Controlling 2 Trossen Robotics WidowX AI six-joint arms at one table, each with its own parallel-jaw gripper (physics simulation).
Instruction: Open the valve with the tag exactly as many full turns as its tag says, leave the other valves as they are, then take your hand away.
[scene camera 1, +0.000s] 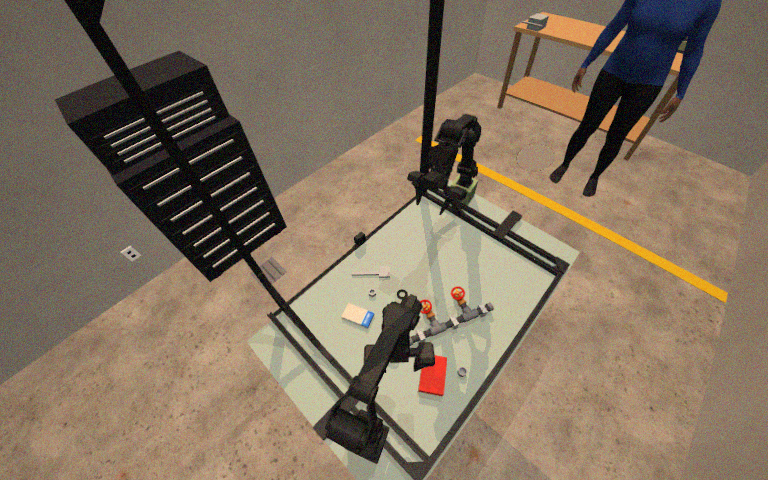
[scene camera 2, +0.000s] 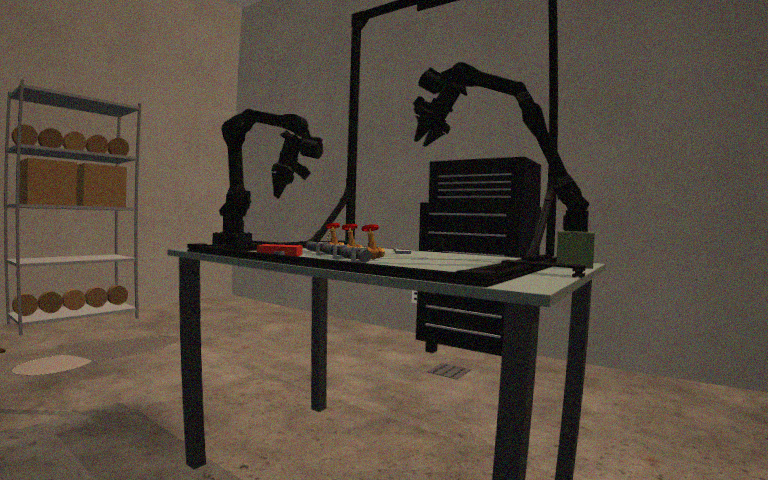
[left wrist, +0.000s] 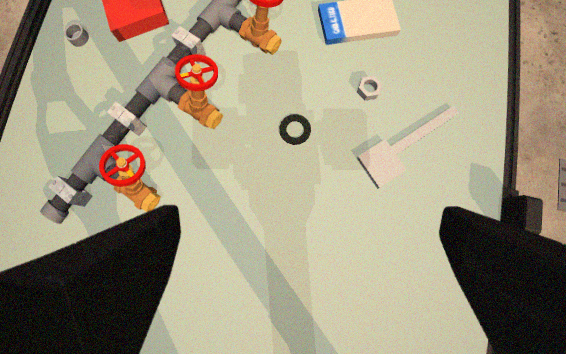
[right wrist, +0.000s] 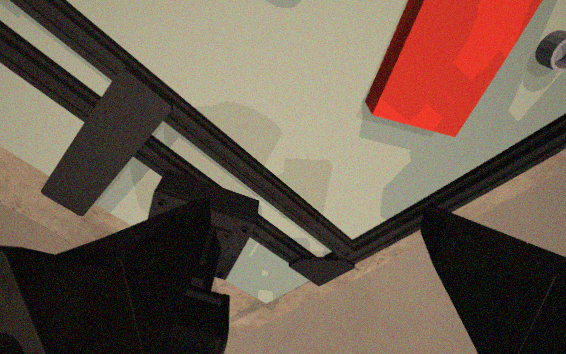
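Pixels of known places: left gripper, fingertip midpoint: (scene camera 1: 428, 209) (scene camera 2: 419, 143) (left wrist: 312, 220); right gripper, fingertip midpoint: (scene camera 1: 399, 370) (scene camera 2: 276, 197) (right wrist: 316, 214); left arm's base at its link origin: (scene camera 1: 464, 182) (scene camera 2: 576, 231); right arm's base at its link origin: (scene camera 2: 232, 233).
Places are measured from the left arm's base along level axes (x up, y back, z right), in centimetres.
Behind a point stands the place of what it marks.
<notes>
Three orange valves with red handwheels stand upright on a grey pipe (scene camera 1: 453, 323) {x -6.1, y -64.1, z -25.8 cm} (left wrist: 157, 82) {x -6.3, y -67.5, z -21.4 cm}. The near valve's handwheel (left wrist: 122, 165) {x 0.0, y -54.9, z -22.0 cm} (scene camera 1: 458, 293) {x -0.1, y -55.5, z -22.7 cm} (scene camera 2: 370, 228) {x -0.9, y -54.7, z -23.0 cm}, the middle one (left wrist: 196, 72) {x -0.2, y -65.8, z -14.6 cm} (scene camera 1: 425, 306) {x 0.1, y -66.4, z -15.1 cm} (scene camera 2: 350, 226) {x -0.7, y -65.7, z -15.1 cm} and the far one (scene camera 2: 332, 225) {x -0.7, y -77.0, z -7.7 cm} show; the far one is cut off in the left wrist view and hidden behind the right arm in scene camera 1. No tag can be made out. My left gripper (scene camera 1: 430, 205) {x 26.2, y -47.7, z -3.8 cm} (scene camera 2: 421, 141) {x 26.2, y -47.7, z -3.8 cm} (left wrist: 312, 220) {x 26.2, y -47.7, z -3.8 cm} is open, high above the table, away from the valves. My right gripper (scene camera 2: 277, 195) {x 8.1, y -91.4, z -20.0 cm} (right wrist: 316, 214) {x 8.1, y -91.4, z -20.0 cm} is open and empty, raised, apart from the valves.
A red box (scene camera 1: 433, 375) {x -7.0, y -83.6, z -28.3 cm} (scene camera 2: 279, 249) {x -7.9, y -80.5, z -31.3 cm} (right wrist: 450, 65) {x -7.0, y -83.5, z -28.3 cm} and a grey ring (scene camera 1: 462, 371) {x -9.7, y -76.4, z -35.9 cm} lie beside the pipe. A blue-and-beige box (scene camera 1: 357, 315) {x -8.5, y -79.6, z 6.2 cm} (left wrist: 362, 21) {x -8.5, y -78.6, z 6.6 cm}, a nut (left wrist: 369, 88) {x -8.4, y -67.4, z 7.0 cm}, a black ring (left wrist: 281, 129) {x -9.8, y -62.3, z -4.9 cm} and a pale flat tool (left wrist: 382, 165) {x -8.9, y -57.3, z 8.5 cm} lie across from them. Black rails edge the table.
</notes>
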